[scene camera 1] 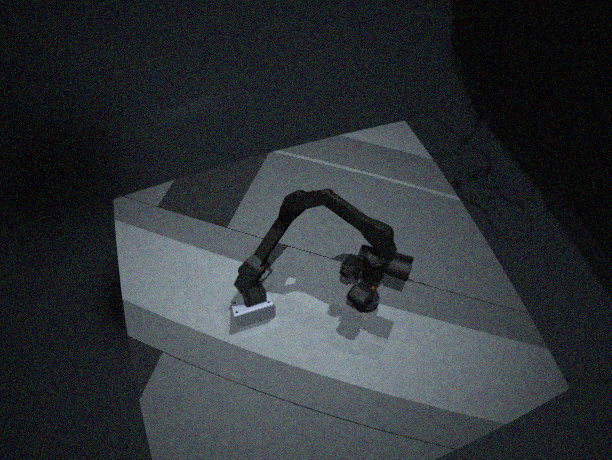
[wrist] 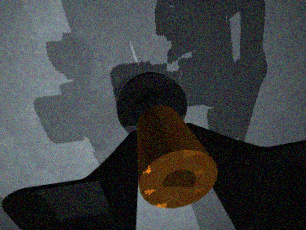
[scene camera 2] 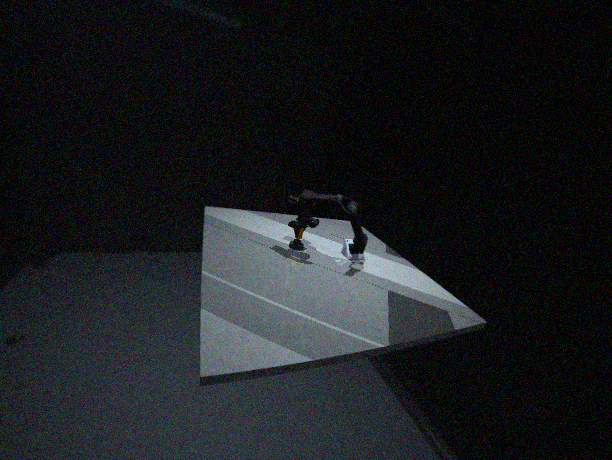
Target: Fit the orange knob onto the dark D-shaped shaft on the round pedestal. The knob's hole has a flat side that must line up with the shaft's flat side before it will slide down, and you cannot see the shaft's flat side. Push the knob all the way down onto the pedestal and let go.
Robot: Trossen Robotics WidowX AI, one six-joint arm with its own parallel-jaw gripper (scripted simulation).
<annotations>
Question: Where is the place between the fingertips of my gripper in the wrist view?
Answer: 161,131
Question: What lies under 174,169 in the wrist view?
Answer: An orange knob.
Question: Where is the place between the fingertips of my gripper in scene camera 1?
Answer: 368,290
</annotations>
